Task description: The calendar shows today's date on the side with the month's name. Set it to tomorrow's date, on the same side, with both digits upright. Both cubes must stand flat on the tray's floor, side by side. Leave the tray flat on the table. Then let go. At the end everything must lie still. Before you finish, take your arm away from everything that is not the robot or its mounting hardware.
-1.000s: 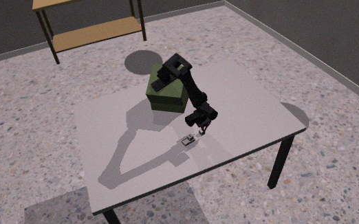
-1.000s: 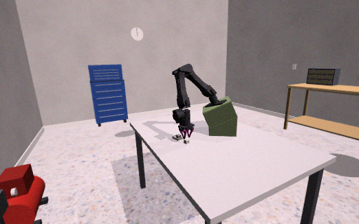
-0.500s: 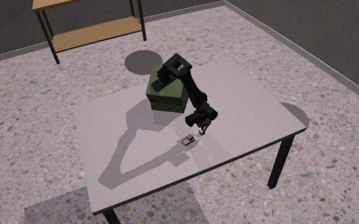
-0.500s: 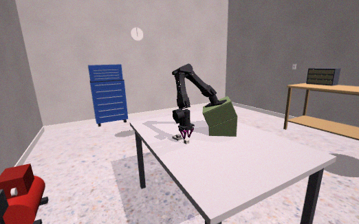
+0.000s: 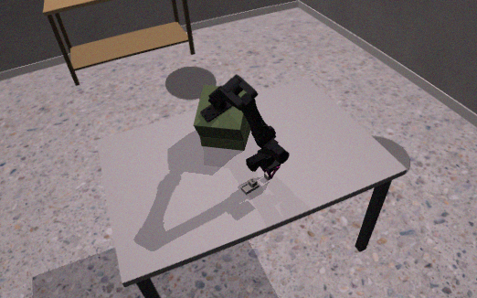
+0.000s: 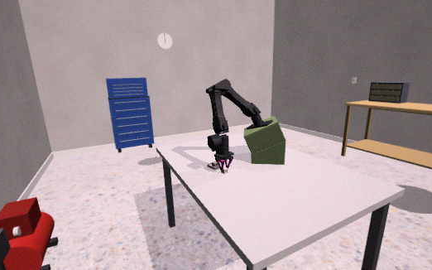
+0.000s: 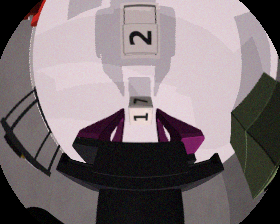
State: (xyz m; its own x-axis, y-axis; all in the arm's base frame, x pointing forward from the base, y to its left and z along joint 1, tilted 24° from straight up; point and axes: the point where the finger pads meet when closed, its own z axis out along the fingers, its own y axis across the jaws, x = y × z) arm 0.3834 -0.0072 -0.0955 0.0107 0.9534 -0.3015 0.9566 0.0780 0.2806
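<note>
My gripper is now 10 mm above the white cube. From my hand the other things lie so: calendar tray: 110 mm to the right, 20 mm below.
</note>
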